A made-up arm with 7 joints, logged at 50 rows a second.
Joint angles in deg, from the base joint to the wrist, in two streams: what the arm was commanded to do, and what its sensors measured. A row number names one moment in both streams.
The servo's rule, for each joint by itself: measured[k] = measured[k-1] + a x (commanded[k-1-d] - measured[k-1]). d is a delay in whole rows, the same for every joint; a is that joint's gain. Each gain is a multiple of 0.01, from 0.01 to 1. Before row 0 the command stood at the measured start. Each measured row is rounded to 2 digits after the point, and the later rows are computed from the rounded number. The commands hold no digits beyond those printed.
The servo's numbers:
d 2
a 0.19 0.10 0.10 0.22 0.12 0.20 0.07
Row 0, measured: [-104.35 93.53 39.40 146.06 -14.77 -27.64 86.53]
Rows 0 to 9, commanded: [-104.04 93.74 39.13 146.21 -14.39 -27.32 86.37]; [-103.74 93.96 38.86 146.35 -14.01 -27.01 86.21]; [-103.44 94.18 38.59 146.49 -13.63 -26.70 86.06]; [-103.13 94.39 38.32 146.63 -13.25 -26.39 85.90]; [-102.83 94.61 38.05 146.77 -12.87 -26.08 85.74]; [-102.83 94.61 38.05 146.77 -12.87 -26.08 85.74]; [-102.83 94.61 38.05 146.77 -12.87 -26.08 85.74]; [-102.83 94.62 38.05 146.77 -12.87 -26.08 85.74]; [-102.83 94.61 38.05 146.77 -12.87 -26.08 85.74]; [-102.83 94.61 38.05 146.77 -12.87 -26.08 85.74]
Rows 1 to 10, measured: [-104.35 93.53 39.40 146.06 -14.77 -27.64 86.53]; [-104.35 93.53 39.40 146.06 -14.77 -27.64 86.53]; [-104.29 93.55 39.37 146.09 -14.72 -27.58 86.52]; [-104.19 93.59 39.32 146.15 -14.63 -27.47 86.50]; [-104.05 93.65 39.25 146.22 -14.51 -27.32 86.47]; [-103.88 93.72 39.16 146.31 -14.36 -27.13 86.43]; [-103.68 93.81 39.05 146.41 -14.18 -26.92 86.38]; [-103.52 93.89 38.95 146.49 -14.02 -26.75 86.34]; [-103.39 93.96 38.86 146.55 -13.88 -26.62 86.30]; [-103.28 94.03 38.78 146.60 -13.76 -26.51 86.26]
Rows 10 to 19, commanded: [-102.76 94.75 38.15 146.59 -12.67 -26.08 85.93]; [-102.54 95.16 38.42 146.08 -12.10 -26.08 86.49]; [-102.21 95.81 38.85 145.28 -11.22 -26.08 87.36]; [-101.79 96.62 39.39 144.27 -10.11 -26.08 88.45]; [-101.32 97.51 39.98 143.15 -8.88 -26.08 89.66]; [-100.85 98.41 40.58 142.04 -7.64 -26.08 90.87]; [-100.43 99.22 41.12 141.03 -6.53 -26.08 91.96]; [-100.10 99.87 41.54 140.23 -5.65 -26.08 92.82]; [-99.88 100.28 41.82 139.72 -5.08 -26.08 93.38]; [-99.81 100.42 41.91 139.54 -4.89 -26.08 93.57]
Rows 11 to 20, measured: [-103.19 94.09 38.71 146.64 -13.65 -26.42 86.22]; [-103.12 94.14 38.64 146.67 -13.56 -26.35 86.19]; [-103.05 94.20 38.59 146.65 -13.45 -26.30 86.17]; [-102.95 94.30 38.57 146.52 -13.29 -26.26 86.19]; [-102.81 94.45 38.60 146.25 -13.04 -26.22 86.27]; [-102.62 94.67 38.68 145.81 -12.69 -26.19 86.42]; [-102.37 94.95 38.81 145.22 -12.23 -26.17 86.65]; [-102.08 95.30 38.99 144.52 -11.68 -26.15 86.95]; [-101.77 95.69 39.20 143.75 -11.06 -26.14 87.30]; [-101.45 96.11 39.43 142.98 -10.41 -26.13 87.69]
